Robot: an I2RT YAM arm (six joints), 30 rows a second.
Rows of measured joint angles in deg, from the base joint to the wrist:
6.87 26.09 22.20 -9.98 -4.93 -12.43
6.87 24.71 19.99 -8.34 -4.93 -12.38
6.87 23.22 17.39 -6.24 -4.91 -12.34
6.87 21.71 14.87 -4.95 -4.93 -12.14
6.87 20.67 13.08 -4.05 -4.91 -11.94
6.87 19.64 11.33 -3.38 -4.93 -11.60
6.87 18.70 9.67 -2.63 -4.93 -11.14
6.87 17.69 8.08 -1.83 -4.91 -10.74
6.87 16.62 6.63 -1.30 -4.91 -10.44
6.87 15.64 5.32 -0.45 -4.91 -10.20
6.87 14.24 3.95 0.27 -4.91 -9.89
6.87 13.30 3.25 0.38 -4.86 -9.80
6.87 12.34 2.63 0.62 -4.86 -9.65
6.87 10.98 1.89 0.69 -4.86 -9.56
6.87 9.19 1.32 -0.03 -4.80 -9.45
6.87 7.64 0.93 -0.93 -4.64 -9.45
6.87 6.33 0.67 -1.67 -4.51 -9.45
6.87 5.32 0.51 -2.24 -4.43 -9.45
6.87 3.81 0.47 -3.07 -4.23 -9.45
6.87 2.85 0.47 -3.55 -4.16 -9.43
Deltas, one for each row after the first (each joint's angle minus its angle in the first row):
0.00 -1.38 -2.21 1.64 0.00 0.05
0.00 -2.87 -4.81 3.74 0.02 0.09
0.00 -4.38 -7.33 5.03 0.00 0.29
0.00 -5.42 -9.12 5.93 0.02 0.49
0.00 -6.45 -10.87 6.60 0.00 0.83
0.00 -7.39 -12.53 7.35 0.00 1.29
0.00 -8.40 -14.12 8.15 0.02 1.69
0.00 -9.47 -15.57 8.68 0.02 1.99
0.00 -10.45 -16.88 9.53 0.02 2.23
0.00 -11.85 -18.25 10.25 0.02 2.54
0.00 -12.79 -18.95 10.36 0.07 2.63
0.00 -13.75 -19.57 10.60 0.07 2.78
0.00 -15.11 -20.31 10.67 0.07 2.87
0.00 -16.90 -20.88 9.95 0.13 2.98
0.00 -18.45 -21.27 9.05 0.29 2.98
0.00 -19.76 -21.53 8.31 0.42 2.98
0.00 -20.77 -21.69 7.74 0.50 2.98
0.00 -22.28 -21.73 6.91 0.70 2.98
0.00 -23.24 -21.73 6.43 0.77 3.00

